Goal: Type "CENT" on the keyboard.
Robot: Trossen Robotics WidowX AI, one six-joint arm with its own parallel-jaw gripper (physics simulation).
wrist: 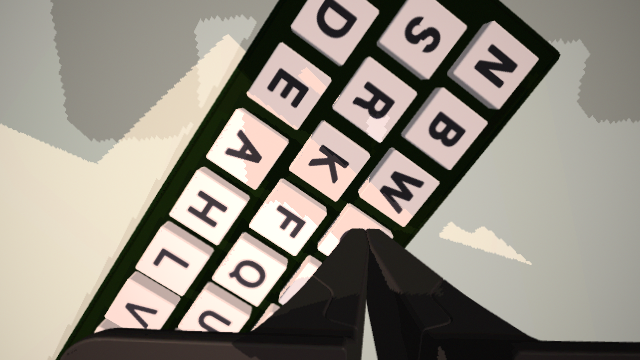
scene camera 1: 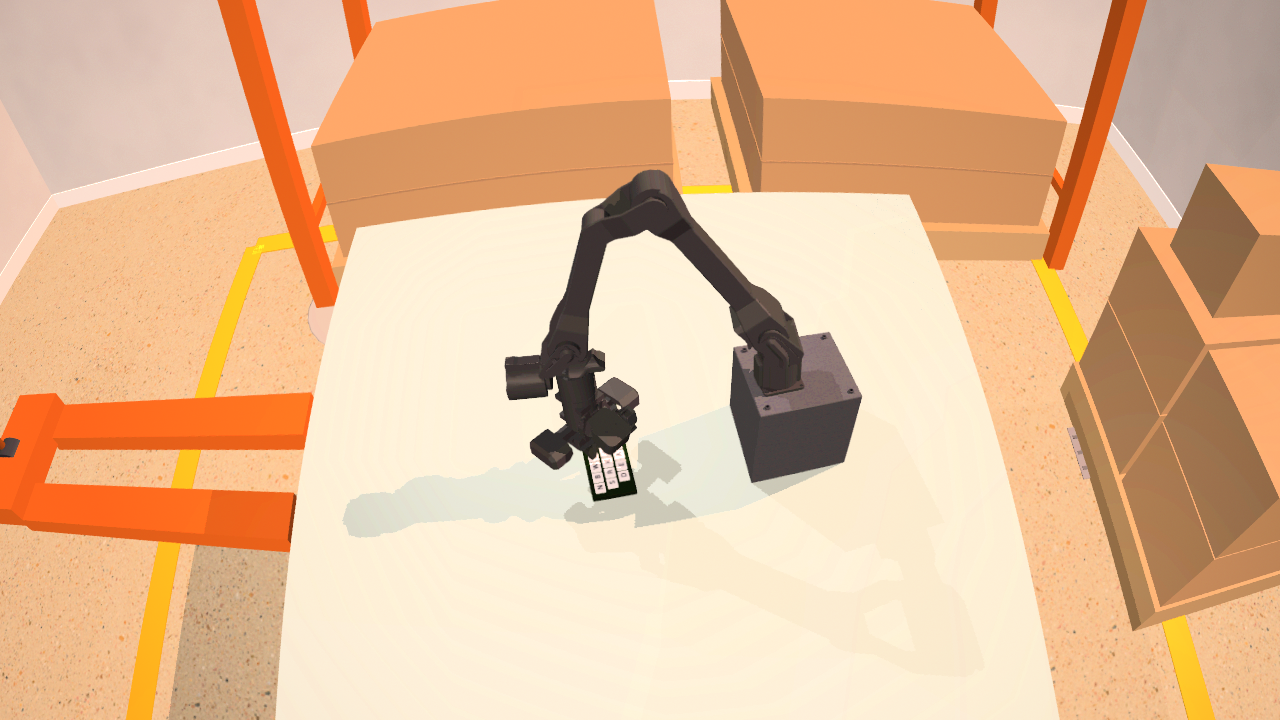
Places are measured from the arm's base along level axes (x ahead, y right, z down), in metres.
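Pixels of known places: gripper, fingertip midpoint: (wrist: 364, 242) (scene camera 1: 592, 457); arm's base at its link origin: (scene camera 1: 778, 379).
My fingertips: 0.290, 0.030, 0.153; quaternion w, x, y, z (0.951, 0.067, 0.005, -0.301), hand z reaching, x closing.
For each thing: its top centre in the pictures, then the offset to it from my fingertips, as dx, dy, dz. Level surfaces: height alone.
- keyboard at its top centre: (wrist: 239, 286) (scene camera 1: 602, 438) -0.022, +0.032, -0.001
- W key at its top centre: (wrist: 399, 189) (scene camera 1: 595, 466) -0.002, -0.019, -0.001
- E key at its top centre: (wrist: 288, 87) (scene camera 1: 621, 464) -0.043, -0.024, -0.001
- N key at its top centre: (wrist: 496, 66) (scene camera 1: 600, 487) -0.002, -0.060, -0.001
- pale table at its surface level: dz +0.015
The keyboard (scene camera 1: 614, 495) (wrist: 526, 35) is a dark green board with pale letter keys. It lies on the table, partly under the arm. My gripper (scene camera 1: 608, 446) (wrist: 364, 242) is shut, with nothing between its fingers. In the wrist view its tips overlap the lower right part of a key (wrist: 354, 223) beside the W key (wrist: 400, 187); that key's letter is hidden, and whether the tips touch it is unclear. The E key (wrist: 289, 89) and the N key (wrist: 495, 66) show farther up the board. No T shows; the fingers cover several keys.
The arm's dark base box (scene camera 1: 796, 429) stands on the pale table (scene camera 1: 465, 626), right of the keyboard. Stacked cartons (scene camera 1: 501, 80) (scene camera 1: 895, 71) stand behind the table and more cartons (scene camera 1: 1208, 402) at the right. An orange pallet jack (scene camera 1: 179, 420) is at the left.
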